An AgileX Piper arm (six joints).
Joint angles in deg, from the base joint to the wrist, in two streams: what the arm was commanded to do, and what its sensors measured. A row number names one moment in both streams.
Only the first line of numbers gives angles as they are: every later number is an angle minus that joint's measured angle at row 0.
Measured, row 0: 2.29, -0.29, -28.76, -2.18, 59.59, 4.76
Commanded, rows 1 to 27: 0.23, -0.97, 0.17, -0.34, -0.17, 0.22; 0.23, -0.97, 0.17, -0.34, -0.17, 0.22; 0.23, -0.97, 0.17, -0.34, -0.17, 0.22; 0.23, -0.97, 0.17, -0.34, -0.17, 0.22; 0.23, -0.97, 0.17, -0.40, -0.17, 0.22; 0.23, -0.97, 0.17, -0.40, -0.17, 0.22; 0.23, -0.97, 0.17, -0.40, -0.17, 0.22; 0.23, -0.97, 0.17, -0.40, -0.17, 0.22; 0.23, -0.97, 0.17, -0.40, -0.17, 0.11; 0.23, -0.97, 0.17, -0.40, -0.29, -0.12; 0.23, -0.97, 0.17, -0.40, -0.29, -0.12; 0.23, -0.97, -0.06, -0.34, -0.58, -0.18; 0.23, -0.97, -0.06, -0.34, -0.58, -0.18; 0.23, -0.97, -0.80, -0.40, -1.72, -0.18; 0.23, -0.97, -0.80, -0.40, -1.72, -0.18; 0.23, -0.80, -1.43, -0.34, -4.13, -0.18; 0.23, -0.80, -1.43, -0.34, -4.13, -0.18; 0.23, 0.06, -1.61, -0.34, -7.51, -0.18; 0.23, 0.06, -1.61, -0.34, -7.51, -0.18; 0.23, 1.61, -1.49, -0.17, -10.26, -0.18; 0.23, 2.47, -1.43, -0.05, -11.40, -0.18; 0.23, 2.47, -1.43, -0.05, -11.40, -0.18; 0.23, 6.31, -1.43, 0.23, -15.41, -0.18; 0.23, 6.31, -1.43, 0.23, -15.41, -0.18; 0.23, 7.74, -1.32, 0.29, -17.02, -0.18; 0.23, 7.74, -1.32, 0.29, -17.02, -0.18; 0.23, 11.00, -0.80, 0.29, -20.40, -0.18
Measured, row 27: 0.00, 8.94, -1.09, 0.23, -16.73, 0.00
